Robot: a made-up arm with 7 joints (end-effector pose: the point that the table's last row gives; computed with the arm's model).
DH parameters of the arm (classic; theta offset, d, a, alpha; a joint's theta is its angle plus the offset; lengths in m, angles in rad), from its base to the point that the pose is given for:
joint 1: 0 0.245 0 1.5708
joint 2: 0 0.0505 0 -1.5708
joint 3: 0 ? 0.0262 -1.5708
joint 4: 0 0.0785 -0.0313 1.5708
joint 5: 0 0.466 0 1.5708
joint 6: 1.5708 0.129 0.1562 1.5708
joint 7: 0 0.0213 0 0
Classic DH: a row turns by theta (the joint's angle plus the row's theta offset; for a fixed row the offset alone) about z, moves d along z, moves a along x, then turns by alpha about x.
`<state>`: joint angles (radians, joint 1 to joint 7).
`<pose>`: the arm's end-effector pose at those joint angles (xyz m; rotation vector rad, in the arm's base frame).
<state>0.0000 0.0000 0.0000 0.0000 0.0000 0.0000 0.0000</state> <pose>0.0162 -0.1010 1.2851 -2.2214 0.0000 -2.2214</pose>
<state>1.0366 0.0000 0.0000 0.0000 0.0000 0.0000 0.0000</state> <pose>0.0952 -0.0375 1.2851 -1.5908 -0.9073 -1.5908</pose>
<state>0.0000 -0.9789 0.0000 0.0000 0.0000 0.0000 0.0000</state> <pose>0.8722 -0.1010 0.8119 -3.0050 0.0000 -0.9162</pose>
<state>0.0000 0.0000 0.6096 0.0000 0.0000 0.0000 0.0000</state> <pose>0.0422 -0.0826 1.2851 -1.8732 -0.5893 -1.8732</pose>
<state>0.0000 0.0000 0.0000 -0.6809 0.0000 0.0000 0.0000</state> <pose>-0.3732 -0.1010 1.1401 -1.3522 0.0000 -2.8357</pose>
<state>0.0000 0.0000 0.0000 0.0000 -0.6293 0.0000 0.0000</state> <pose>-0.0638 -0.0888 1.2851 1.8608 -0.6056 1.8608</pose>
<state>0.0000 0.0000 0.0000 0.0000 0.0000 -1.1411 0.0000</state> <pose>0.1458 -0.1010 1.1746 -3.0694 0.0000 -0.6698</pose>
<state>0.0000 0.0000 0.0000 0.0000 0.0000 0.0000 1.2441</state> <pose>0.0162 -0.1010 1.2851 -1.4457 1.0365 -1.4457</pose>
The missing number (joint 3, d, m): 0.4179
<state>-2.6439 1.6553 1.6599 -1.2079 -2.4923 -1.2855 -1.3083</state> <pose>0.0516 0.6773 0.1727 1.2368 -0.8123 0.8215</pose>
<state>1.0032 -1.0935 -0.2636 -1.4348 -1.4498 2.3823 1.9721</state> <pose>-0.1208 0.2241 0.6477 0.7205 -1.0619 -1.6229</pose>
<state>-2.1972 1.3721 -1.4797 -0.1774 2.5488 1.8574 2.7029</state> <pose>0.3682 0.7759 0.5257 -1.6167 -0.3150 -1.1667</pose>
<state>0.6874 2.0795 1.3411 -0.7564 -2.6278 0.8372 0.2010</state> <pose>-0.2138 -0.6495 -0.4448 0.4612 1.6170 -1.2153</pose>
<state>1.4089 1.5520 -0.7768 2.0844 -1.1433 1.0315 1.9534</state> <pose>0.3305 -0.3624 0.7862 -1.1259 0.9590 -0.5973</pose>
